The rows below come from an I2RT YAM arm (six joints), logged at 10 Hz.
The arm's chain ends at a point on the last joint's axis. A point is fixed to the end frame.
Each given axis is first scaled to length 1.
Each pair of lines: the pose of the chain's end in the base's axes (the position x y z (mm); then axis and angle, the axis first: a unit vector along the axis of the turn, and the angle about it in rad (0 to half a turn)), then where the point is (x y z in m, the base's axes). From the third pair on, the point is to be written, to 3 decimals.
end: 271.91 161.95 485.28 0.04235 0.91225 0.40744 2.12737
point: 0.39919 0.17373 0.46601
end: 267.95 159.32 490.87 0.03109 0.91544 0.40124 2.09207
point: 0.39589 0.17024 0.47596
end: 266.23 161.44 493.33 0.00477 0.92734 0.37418 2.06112
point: 0.395 0.172 0.482
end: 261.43 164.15 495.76 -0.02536 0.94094 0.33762 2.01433
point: 0.390 0.172 0.490
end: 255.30 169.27 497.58 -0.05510 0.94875 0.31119 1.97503
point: 0.384 0.178 0.497
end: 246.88 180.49 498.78 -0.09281 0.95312 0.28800 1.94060
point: 0.376 0.191 0.503
